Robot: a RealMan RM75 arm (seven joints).
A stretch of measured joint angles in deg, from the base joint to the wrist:
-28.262, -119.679, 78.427, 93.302, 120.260, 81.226, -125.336
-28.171, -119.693, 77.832, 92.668, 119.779, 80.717, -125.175
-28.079, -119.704, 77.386, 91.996, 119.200, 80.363, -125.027
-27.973, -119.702, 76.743, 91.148, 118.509, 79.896, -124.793
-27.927, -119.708, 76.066, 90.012, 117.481, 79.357, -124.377
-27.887, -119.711, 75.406, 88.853, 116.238, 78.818, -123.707
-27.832, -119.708, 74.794, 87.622, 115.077, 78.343, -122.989
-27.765, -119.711, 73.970, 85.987, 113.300, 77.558, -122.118
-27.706, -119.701, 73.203, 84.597, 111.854, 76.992, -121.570
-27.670, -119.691, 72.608, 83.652, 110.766, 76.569, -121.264
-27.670, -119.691, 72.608, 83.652, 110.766, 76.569, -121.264
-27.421, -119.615, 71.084, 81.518, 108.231, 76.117, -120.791
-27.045, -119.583, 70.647, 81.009, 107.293, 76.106, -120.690
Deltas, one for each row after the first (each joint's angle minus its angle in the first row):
0.091, -0.014, -0.595, -0.634, -0.481, -0.509, 0.161
0.183, -0.025, -1.041, -1.306, -1.060, -0.863, 0.309
0.289, -0.023, -1.684, -2.154, -1.751, -1.330, 0.543
0.335, -0.029, -2.361, -3.290, -2.779, -1.869, 0.959
0.375, -0.032, -3.021, -4.449, -4.022, -2.408, 1.629
0.430, -0.029, -3.633, -5.680, -5.183, -2.883, 2.347
0.497, -0.032, -4.457, -7.315, -6.960, -3.668, 3.218
0.556, -0.022, -5.224, -8.705, -8.406, -4.234, 3.766
0.592, -0.012, -5.819, -9.650, -9.494, -4.657, 4.072
0.592, -0.012, -5.819, -9.650, -9.494, -4.657, 4.072
0.841, 0.064, -7.343, -11.784, -12.029, -5.109, 4.545
1.217, 0.096, -7.780, -12.293, -12.967, -5.120, 4.646

